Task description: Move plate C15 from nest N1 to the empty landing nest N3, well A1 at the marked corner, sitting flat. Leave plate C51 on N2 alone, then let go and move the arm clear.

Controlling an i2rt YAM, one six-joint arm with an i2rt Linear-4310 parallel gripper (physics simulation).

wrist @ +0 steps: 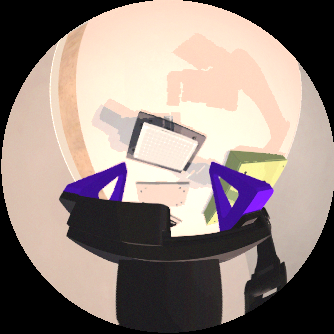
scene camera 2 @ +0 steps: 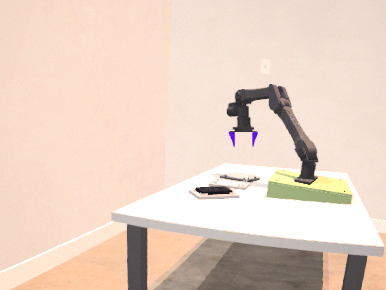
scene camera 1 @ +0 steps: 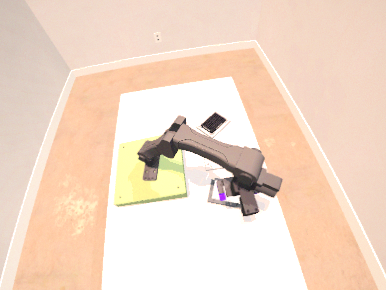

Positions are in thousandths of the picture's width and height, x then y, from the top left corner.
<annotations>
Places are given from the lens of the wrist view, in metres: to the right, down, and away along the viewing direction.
grey-framed white plate (wrist: 466,433): -0.03, -0.05, 0.27
</annotations>
